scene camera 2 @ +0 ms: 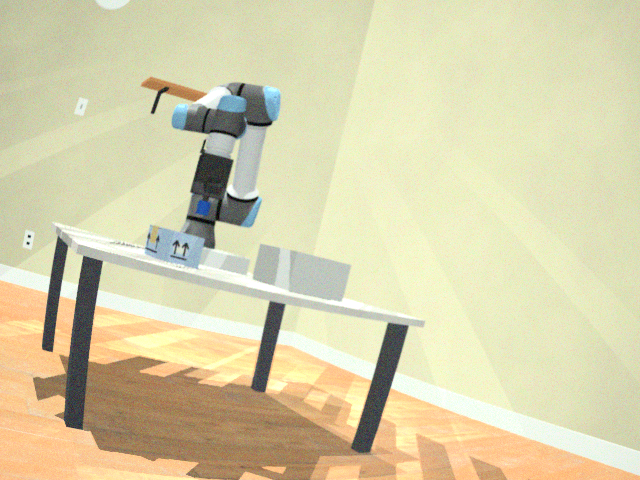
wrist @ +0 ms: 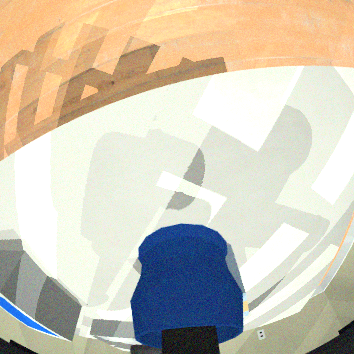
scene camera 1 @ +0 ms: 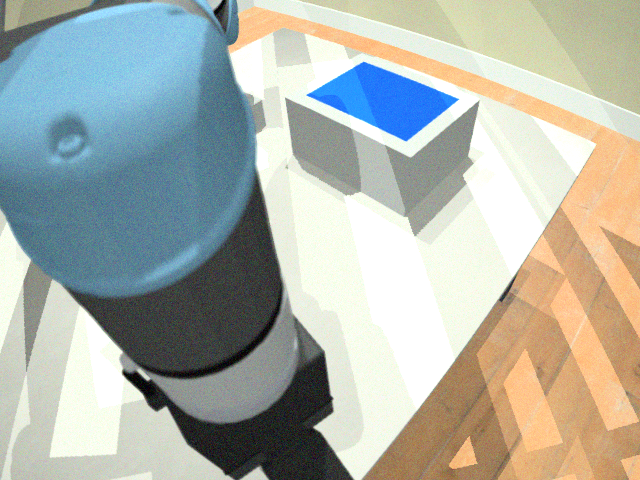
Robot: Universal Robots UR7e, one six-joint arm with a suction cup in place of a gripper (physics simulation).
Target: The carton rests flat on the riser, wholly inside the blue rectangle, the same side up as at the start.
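Places are measured from the arm's base along level axes (x left, y back, z up), in centimetres.
Pixels of known places: hand at its tool point: (scene camera 2: 201,214) (wrist: 182,257); arm's base at its link origin: (wrist: 151,347).
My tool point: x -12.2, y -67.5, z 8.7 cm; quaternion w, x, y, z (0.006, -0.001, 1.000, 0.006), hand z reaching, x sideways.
For each thing: its middle in the pictures, then the offset to it from my tool point.
- light blue carton at the middle of its body: (scene camera 2: 173,246) dx -2.3, dy +23.5, dz -10.2 cm
- grey riser at the middle of its body: (scene camera 1: 381,126) (scene camera 2: 299,272) (wrist: 25,297) dx +42.1, dy +33.8, dz -8.6 cm
- blue rectangle at the middle of its body: (scene camera 1: 382,96) (wrist: 17,314) dx +42.1, dy +33.8, dz -2.6 cm
A light blue carton (scene camera 2: 174,246) with yellow tape and up arrows stands flat on the table. The arm hides it in scene camera 1; a sliver of the carton (wrist: 245,305) shows behind the cup in the wrist view. The grey riser (scene camera 1: 330,149) (scene camera 2: 302,272) (wrist: 30,272) stands apart from it, with the blue rectangle (scene camera 1: 385,100) (wrist: 29,319) on top, bare. My gripper, a blue suction cup (scene camera 2: 203,207) (wrist: 182,280), is open with nothing on it. In scene camera 2 it appears above and slightly right of the carton; its exact offset is unclear. Scene camera 1 does not show the cup.
The white table (scene camera 1: 361,289) (scene camera 2: 217,283) (wrist: 130,165) carries all this. A low pale block (scene camera 2: 227,261) stands by the arm's base, between carton and riser in scene camera 2. A wooden shelf (scene camera 2: 175,88) is on the wall behind the arm.
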